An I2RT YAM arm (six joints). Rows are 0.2 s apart.
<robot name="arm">
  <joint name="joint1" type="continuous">
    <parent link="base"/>
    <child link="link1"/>
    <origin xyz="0 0 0.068" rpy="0 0 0"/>
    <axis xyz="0 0 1"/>
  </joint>
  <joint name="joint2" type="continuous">
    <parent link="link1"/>
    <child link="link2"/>
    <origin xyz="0.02 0.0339 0.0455" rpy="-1.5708 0 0"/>
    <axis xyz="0 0 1"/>
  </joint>
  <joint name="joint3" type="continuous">
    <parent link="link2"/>
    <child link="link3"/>
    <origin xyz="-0.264 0 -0.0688" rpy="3.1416 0 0"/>
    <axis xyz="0 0 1"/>
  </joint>
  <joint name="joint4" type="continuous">
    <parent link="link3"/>
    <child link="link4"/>
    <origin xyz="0.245 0.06 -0.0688" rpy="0 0 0"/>
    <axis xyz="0 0 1"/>
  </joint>
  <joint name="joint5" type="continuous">
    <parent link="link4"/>
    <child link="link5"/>
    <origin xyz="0.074 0.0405 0.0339" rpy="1.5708 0 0"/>
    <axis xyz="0 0 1"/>
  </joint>
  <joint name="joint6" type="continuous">
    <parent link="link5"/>
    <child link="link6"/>
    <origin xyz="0.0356 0 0.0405" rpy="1.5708 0 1.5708"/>
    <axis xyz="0 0 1"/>
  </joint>
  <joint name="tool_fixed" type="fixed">
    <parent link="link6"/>
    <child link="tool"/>
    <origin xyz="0 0 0" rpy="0 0 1.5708"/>
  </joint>
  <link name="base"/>
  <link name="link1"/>
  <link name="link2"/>
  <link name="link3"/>
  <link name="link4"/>
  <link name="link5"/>
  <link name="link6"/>
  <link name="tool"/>
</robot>
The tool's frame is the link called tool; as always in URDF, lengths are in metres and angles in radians. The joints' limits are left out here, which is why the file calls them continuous.
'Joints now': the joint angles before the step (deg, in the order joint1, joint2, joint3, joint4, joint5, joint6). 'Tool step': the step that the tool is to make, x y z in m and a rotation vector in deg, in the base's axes. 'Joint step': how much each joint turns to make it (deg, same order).
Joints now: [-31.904, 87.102, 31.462, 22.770, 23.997, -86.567]
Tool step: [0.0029, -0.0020, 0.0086, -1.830, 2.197, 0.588]
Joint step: [0.085, -0.788, 1.682, -2.204, 1.045, -2.808]
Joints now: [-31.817, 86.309, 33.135, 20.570, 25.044, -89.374]
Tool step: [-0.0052, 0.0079, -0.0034, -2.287, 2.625, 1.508]
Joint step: [0.969, -1.245, -2.384, 1.574, 1.322, -3.431]
